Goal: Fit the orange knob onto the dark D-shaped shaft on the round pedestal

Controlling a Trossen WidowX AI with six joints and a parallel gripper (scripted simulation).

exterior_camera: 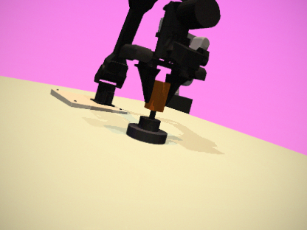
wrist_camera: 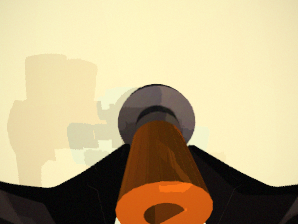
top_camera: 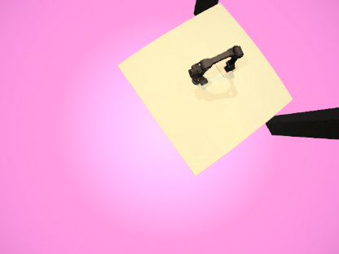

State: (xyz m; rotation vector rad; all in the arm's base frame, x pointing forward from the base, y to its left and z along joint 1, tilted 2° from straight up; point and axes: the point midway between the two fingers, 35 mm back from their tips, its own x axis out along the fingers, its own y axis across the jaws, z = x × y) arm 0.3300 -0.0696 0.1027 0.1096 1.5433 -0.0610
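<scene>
Right now my gripper tip is 20 mm below the orange knob. Round my gripper tip: dark pedestal (40 mm below).
</scene>
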